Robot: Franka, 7 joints.
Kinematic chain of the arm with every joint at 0, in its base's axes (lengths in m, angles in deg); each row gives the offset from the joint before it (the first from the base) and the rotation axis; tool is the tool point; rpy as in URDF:
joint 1: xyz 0 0 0.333 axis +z
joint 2: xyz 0 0 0 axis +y
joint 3: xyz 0 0 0.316 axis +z
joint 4: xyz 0.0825 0 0 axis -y
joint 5: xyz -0.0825 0 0.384 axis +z
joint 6: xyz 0 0 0 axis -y
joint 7: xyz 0.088 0 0 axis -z
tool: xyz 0 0 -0.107 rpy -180 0 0
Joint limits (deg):
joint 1: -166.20..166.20
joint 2: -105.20..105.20
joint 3: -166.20..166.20
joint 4: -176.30..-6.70
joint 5: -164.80..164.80
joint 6: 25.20..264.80
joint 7: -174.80..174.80
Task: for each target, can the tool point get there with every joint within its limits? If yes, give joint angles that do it. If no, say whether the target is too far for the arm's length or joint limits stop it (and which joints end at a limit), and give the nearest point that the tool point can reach.
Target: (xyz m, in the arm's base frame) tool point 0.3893 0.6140 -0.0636
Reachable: yes | joints 67.22 85.97 -13.96 -57.23 22.56 151.44 135.91
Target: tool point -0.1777 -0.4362 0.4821
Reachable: yes | joints 140.37 35.71 109.90 -147.65 -17.85 200.67 10.84
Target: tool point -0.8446 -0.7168 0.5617
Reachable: no: too far | nearest point -0.6406 -0.5436 0.5065 | short by 0.273 m
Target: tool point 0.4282 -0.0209 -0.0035
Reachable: yes | joints 15.40 69.50 -32.47 -104.57 73.77 47.56 -67.91
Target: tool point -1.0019 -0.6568 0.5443
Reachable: no: too far | nearest point -0.7066 -0.4632 0.4820 | short by 0.359 m
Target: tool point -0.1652 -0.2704 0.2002
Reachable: yes | joints 14.00 8.08 -134.85 -163.52 56.13 134.74 64.28
